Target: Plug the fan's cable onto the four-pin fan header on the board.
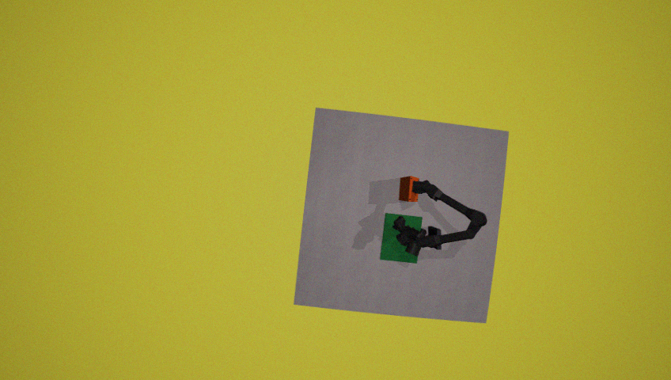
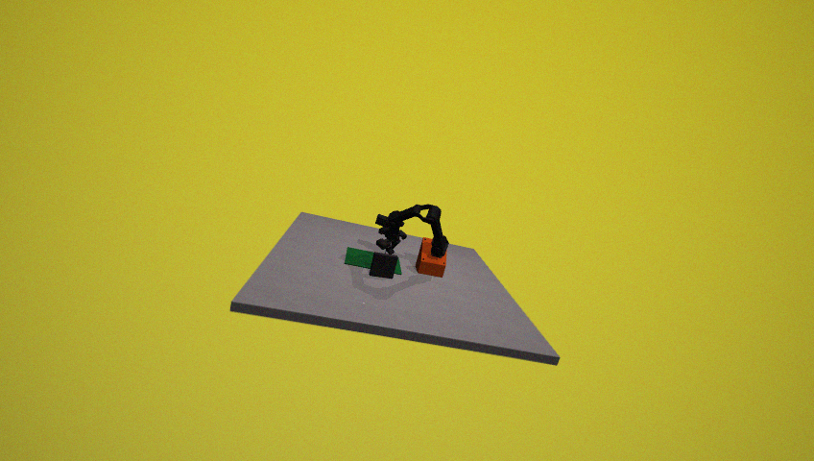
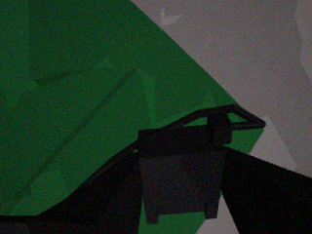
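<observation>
My gripper tip is now 8 cm short of the green board, 7 cm above it and 6 cm to the right of it. Also, from my gripper tip: black fan (24 cm to the left, 4 cm ahead); fan plug (1 cm to the left, 1 cm behind); white four-pin header (11 cm to the left, 6 cm below, 5 cm ahead).
</observation>
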